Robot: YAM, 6 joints.
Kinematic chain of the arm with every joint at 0, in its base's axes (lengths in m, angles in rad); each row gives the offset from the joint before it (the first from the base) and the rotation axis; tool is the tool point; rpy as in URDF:
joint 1: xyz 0 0 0.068 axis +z
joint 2: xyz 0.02 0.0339 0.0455 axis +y
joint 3: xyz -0.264 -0.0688 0 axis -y
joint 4: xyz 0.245 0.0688 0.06 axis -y
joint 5: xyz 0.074 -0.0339 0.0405 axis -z
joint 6: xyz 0.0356 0 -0.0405 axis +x
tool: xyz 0 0 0 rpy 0 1.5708 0
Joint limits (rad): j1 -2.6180..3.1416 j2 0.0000..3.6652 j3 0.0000..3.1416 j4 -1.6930..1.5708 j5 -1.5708..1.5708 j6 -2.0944..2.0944
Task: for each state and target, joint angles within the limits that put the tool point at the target. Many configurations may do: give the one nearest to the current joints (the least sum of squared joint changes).
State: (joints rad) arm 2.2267 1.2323 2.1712 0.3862 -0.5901 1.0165
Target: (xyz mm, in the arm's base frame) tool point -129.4 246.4 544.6
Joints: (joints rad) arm 1.9817 1.3675 1.6371 0.2294 -0.6032 1.0165
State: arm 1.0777 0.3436 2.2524 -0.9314 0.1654 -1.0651
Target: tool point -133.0 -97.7 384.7
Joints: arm 0.6200 0.0509 1.5033 -1.3849 0.0629 -1.0651
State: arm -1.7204 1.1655 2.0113 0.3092 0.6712 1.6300
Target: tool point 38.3 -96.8 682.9
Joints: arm -1.0462 1.2579 2.0870 0.3246 0.4452 1.6300
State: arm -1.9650 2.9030 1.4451 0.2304 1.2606 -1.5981
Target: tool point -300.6 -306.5 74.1
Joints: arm -2.2652 2.2915 1.2726 0.1770 1.3657 -1.5981
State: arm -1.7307 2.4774 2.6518 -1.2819 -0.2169 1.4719
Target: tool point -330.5 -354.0 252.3
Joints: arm -2.3345 2.4459 2.5141 -1.4427 -0.1721 1.4719
